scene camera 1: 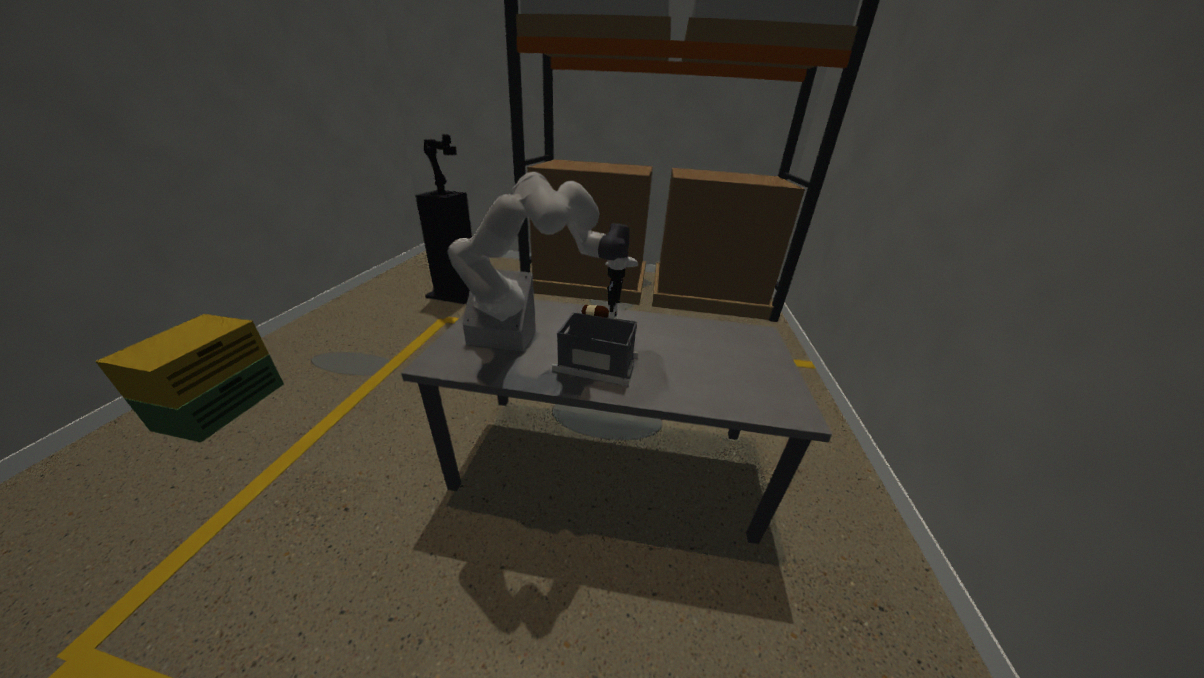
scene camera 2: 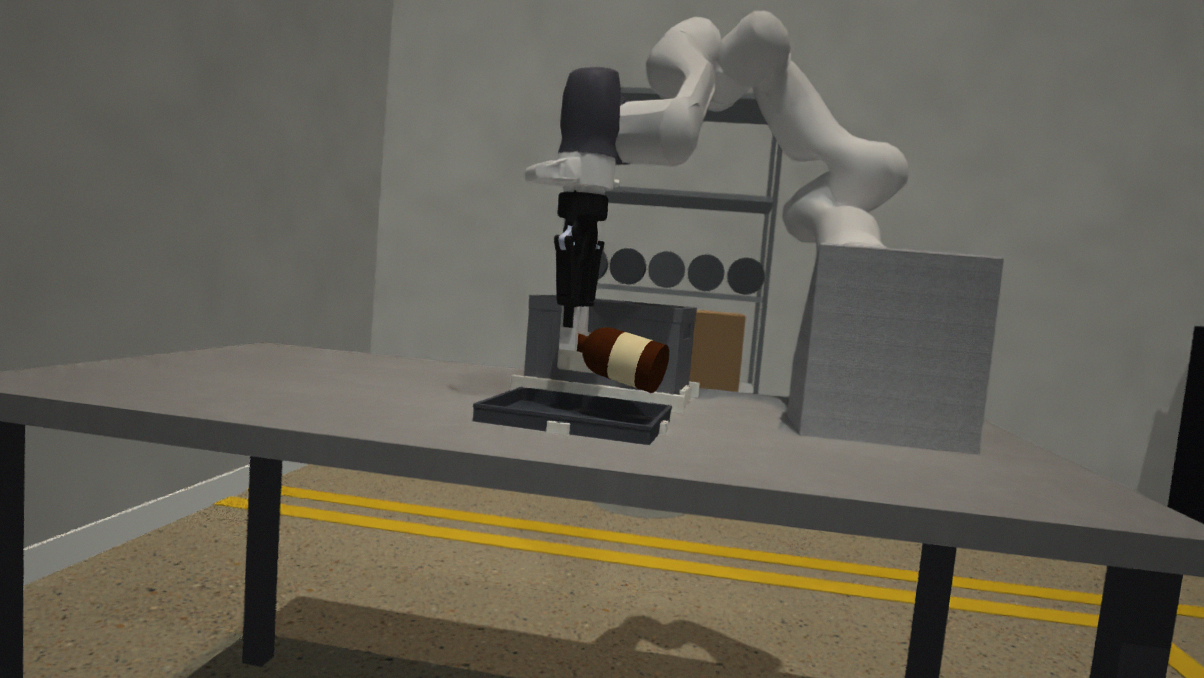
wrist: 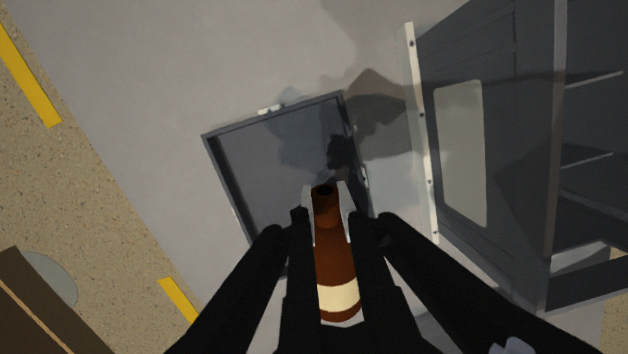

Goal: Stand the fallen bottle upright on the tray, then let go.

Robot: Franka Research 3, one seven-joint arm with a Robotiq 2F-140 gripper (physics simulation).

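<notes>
The brown bottle [scene camera 1: 594,310] [scene camera 2: 625,358] [wrist: 336,260] with a cream label is tilted close to lying, its base a little lower than its neck. It hangs in the air above the dark tray [scene camera 2: 565,429] [wrist: 226,176]. My gripper [scene camera 1: 613,313] [scene camera 2: 572,343] [wrist: 324,195] points down and is shut on the bottle's neck, one pale fingertip on each side of it in the wrist view. The bottle's base points toward the arm's mount in scene camera 2. The tray lies flat on the table; in scene camera 1 it does not show.
A grey crate [scene camera 1: 596,346] [scene camera 2: 611,315] [wrist: 500,55] stands beside the tray, with a pale rail [scene camera 2: 602,389] [wrist: 425,150] along its foot. The arm's grey mount block [scene camera 1: 500,332] [scene camera 2: 901,353] stands on the table [scene camera 1: 716,370] [scene camera 2: 278,387].
</notes>
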